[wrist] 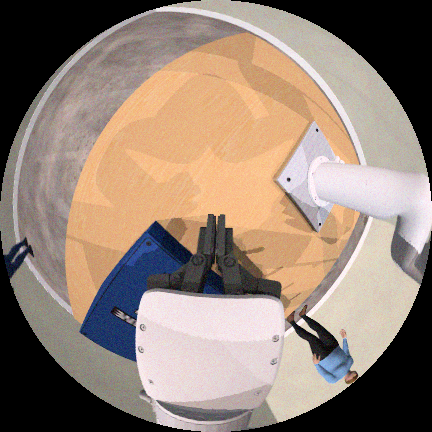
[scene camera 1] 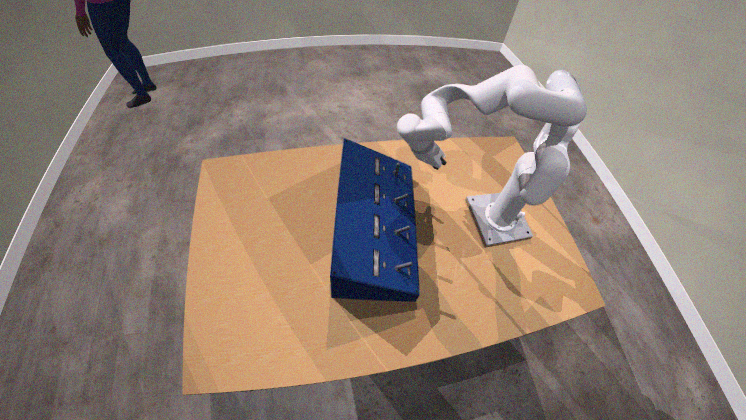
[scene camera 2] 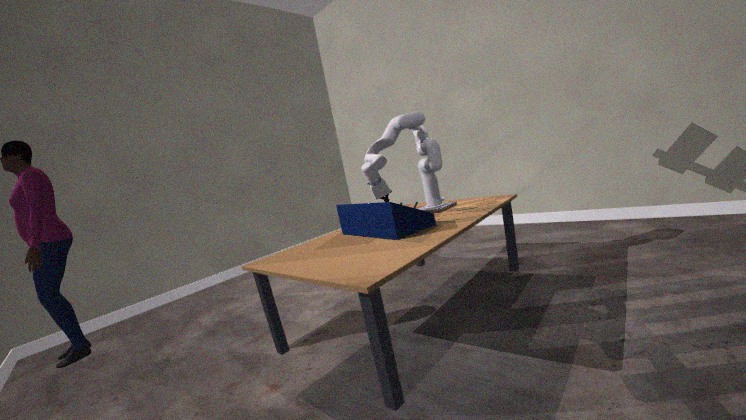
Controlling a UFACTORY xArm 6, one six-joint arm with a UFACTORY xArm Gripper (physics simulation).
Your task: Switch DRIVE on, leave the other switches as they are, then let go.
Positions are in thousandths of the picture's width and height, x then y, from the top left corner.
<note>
In view: my gripper (wrist: 501, 515) and a blue sloped switch panel (wrist: 256, 744).
</note>
